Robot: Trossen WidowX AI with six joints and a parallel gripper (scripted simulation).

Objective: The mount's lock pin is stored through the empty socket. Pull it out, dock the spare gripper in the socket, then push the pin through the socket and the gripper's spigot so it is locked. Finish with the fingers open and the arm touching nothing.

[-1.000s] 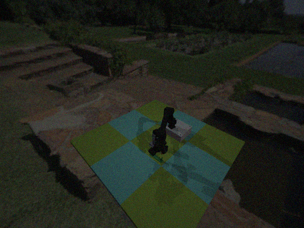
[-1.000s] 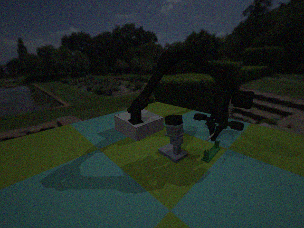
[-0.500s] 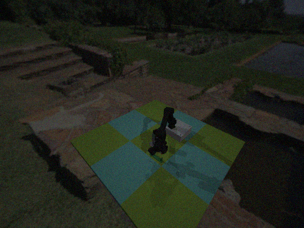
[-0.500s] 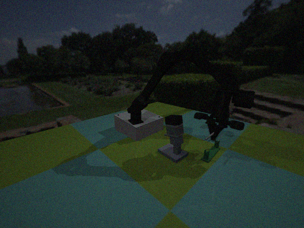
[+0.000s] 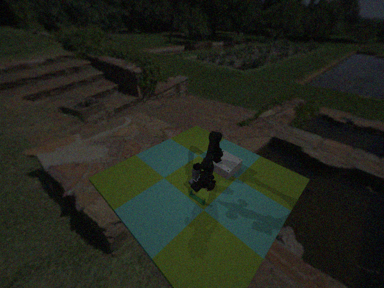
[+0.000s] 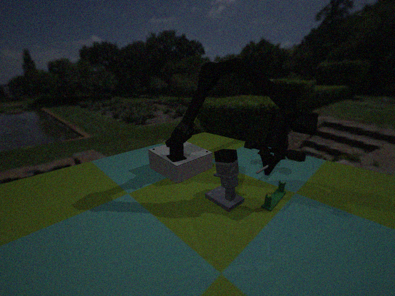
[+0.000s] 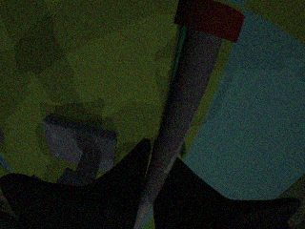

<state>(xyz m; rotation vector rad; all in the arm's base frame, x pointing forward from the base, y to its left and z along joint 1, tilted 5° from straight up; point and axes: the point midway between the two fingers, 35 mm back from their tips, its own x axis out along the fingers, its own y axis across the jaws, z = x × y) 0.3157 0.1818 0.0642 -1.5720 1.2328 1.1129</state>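
The socket is 12 cm to the right of my gripper tip, 6 cm behind it and 4 cm below it. Also, from my gripper tip: spare gripper: 13 cm to the right, 6 cm behind, 4 cm above; green pin rest: 6 cm below, 3 cm ahead, 2 cm to the left.
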